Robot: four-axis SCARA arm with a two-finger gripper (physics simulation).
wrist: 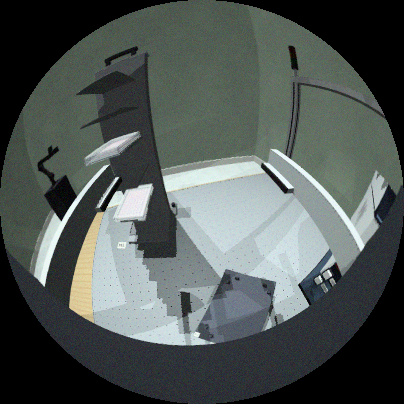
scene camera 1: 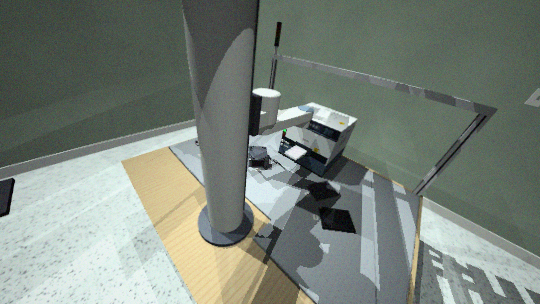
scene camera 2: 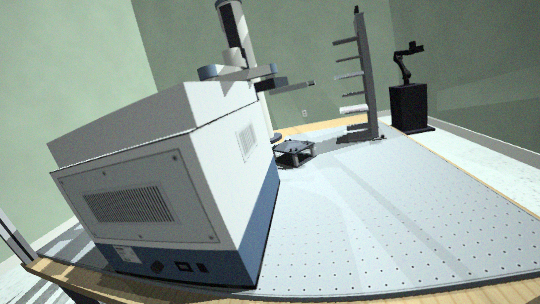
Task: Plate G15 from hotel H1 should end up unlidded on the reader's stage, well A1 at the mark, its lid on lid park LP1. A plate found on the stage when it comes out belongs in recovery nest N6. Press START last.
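Places are measured from the arm's base along level axes (x right, y down, z ahead), in centimetres.
Where they show: gripper, between the fingertips: (wrist: 189,159) (scene camera 2: 311,83); arm's base, origin of its link: (scene camera 1: 226,219).
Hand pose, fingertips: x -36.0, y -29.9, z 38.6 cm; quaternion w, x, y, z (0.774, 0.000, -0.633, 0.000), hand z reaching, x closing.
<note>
Each offset is from my fingertips to the top centre of the thing. "pt": to the spot under its first point.
The hotel H1 (scene camera 2: 367,75) (wrist: 157,200) is a tall dark rack. An upper plate (scene camera 2: 348,76) (wrist: 112,148) and a lower plate {dx -17.4, dy +14.6, dz -12.6 cm} (scene camera 2: 353,108) (wrist: 134,202) lie on its shelves; their names cannot be read. The reader {dx +34.1, dy -4.6, dz +41.8 cm} (scene camera 1: 337,120) (scene camera 2: 150,200) is a white and blue box. A white plate {dx +34.8, dy +13.7, dz +14.2 cm} (scene camera 1: 295,152) lies at its front, apparently on the stage; whether it has a lid is unclear. My gripper (scene camera 2: 311,83) (wrist: 189,159) is open and empty, in the air between the reader and the hotel, above bench level. LP1, N6, the A1 mark and START cannot be identified.
A raised dark stand (scene camera 1: 259,152) (scene camera 2: 295,145) (wrist: 240,305) stands between reader and hotel. Two dark pads {pt dx +60.1, dy +27.7, dz +13.5 cm} (scene camera 1: 324,190) {pt dx +74.4, dy +27.5, dz -0.4 cm} (scene camera 1: 337,220) lie on the bench. The arm's thick column (scene camera 1: 225,125) hides part of scene camera 1's view. A black pedestal (scene camera 2: 409,107) (wrist: 61,197) carries a small arm.
</note>
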